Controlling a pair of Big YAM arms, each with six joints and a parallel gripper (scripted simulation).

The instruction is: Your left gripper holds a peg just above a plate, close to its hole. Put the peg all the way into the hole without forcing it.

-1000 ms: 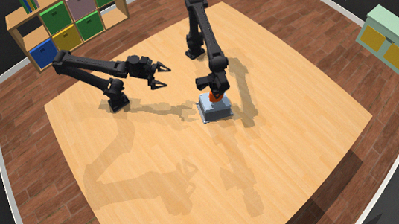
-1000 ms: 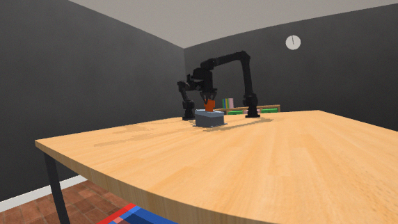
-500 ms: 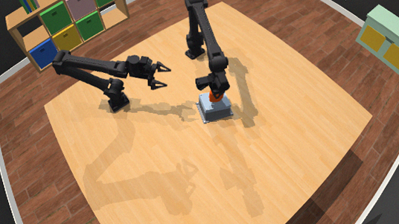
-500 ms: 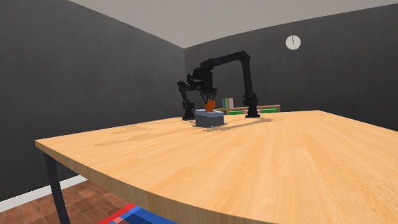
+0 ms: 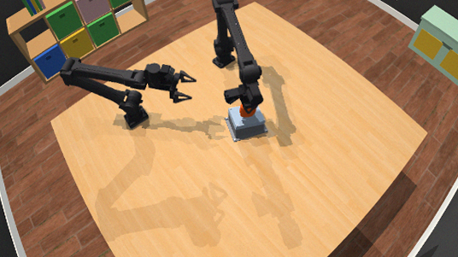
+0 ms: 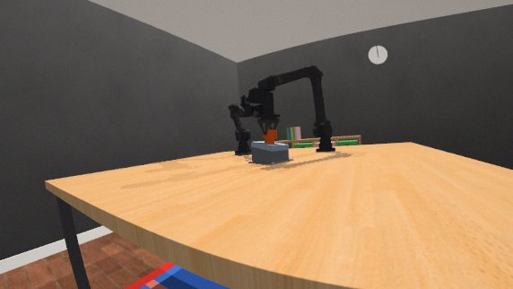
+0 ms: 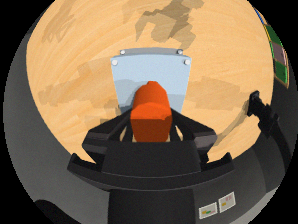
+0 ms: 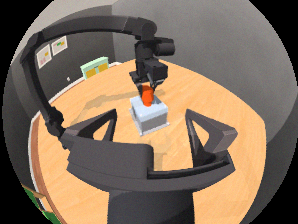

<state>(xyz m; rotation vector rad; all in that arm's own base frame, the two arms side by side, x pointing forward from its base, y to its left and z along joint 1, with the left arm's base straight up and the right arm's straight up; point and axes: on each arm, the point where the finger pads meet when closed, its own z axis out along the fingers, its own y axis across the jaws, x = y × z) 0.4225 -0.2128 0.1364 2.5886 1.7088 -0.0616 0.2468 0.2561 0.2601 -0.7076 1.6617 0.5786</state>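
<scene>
Now: left hand 60 mm above the blue-grey plate. Round my left hand: orange peg (20 mm below).
</scene>
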